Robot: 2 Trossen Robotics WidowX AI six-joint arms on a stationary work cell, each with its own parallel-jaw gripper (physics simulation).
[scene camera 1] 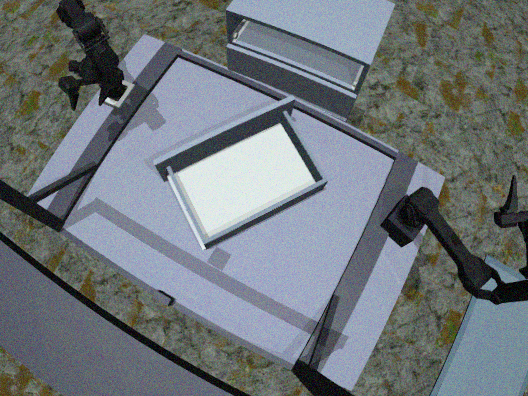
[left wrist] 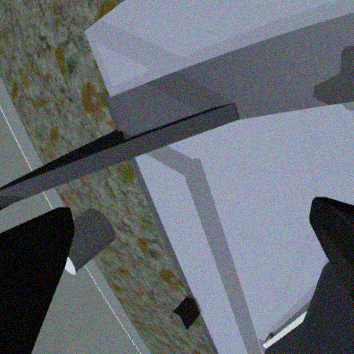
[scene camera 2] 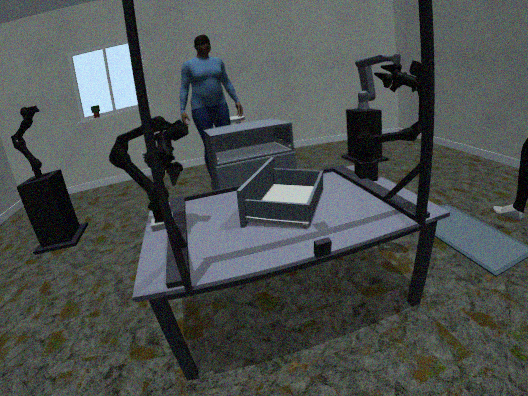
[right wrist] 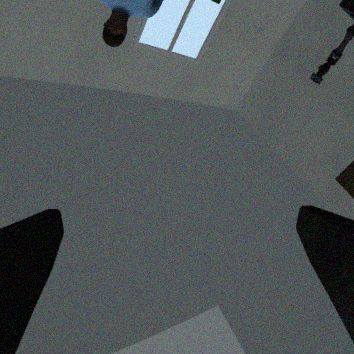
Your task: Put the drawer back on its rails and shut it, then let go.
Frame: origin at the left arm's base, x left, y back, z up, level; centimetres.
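Where they show: left gripper, fingertip midpoint: (scene camera 1: 86, 107) (left wrist: 194, 214) (scene camera 2: 168, 181); right gripper, fingertip midpoint: (scene camera 2: 377, 69) (right wrist: 181, 219); left arm's base, link origin: (scene camera 1: 116, 91) (scene camera 2: 162, 218); right arm's base, link origin: (scene camera 1: 410, 217) (scene camera 2: 366, 160).
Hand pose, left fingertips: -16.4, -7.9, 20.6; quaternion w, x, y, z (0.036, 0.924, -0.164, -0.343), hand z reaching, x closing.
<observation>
Each offset is from my left fingertips to the top centre of the thing, as dx, dy, dz. "pt": to the spot under its first point.
The grey drawer (scene camera 1: 225, 132) (scene camera 2: 277, 210) with a pale floor lies on the table, turned at an angle. Its tall panel reaches the table's far edge. Part of it shows beside a finger in the left wrist view (left wrist: 285, 331). The grey cabinet {+58.5, -44.7, +6.4} (scene camera 1: 320, 25) (scene camera 2: 250, 128) stands beyond that edge, with an open upper bay and pale rails {pt +49.4, -65.1, -8.4} (scene camera 1: 357, 77) at its sides. My left gripper (scene camera 1: 88, 105) (scene camera 2: 166, 175) (left wrist: 194, 214) is open above the table's left side. My right gripper (scene camera 2: 380, 71) (right wrist: 181, 219) is open, high at the right, away from the drawer; scene camera 1 cuts it off.
Black posts (scene camera 2: 139, 75) (scene camera 2: 426, 110) rise at the table's front corners, with slanting braces. A small black box {-35.0, -42.6, -17.7} (scene camera 1: 166, 297) (scene camera 2: 322, 247) is on the table's front edge (scene camera 2: 250, 275). A person (scene camera 2: 207, 85) stands behind the cabinet. A blue mat (scene camera 1: 492, 340) (scene camera 2: 480, 240) lies at the right.
</observation>
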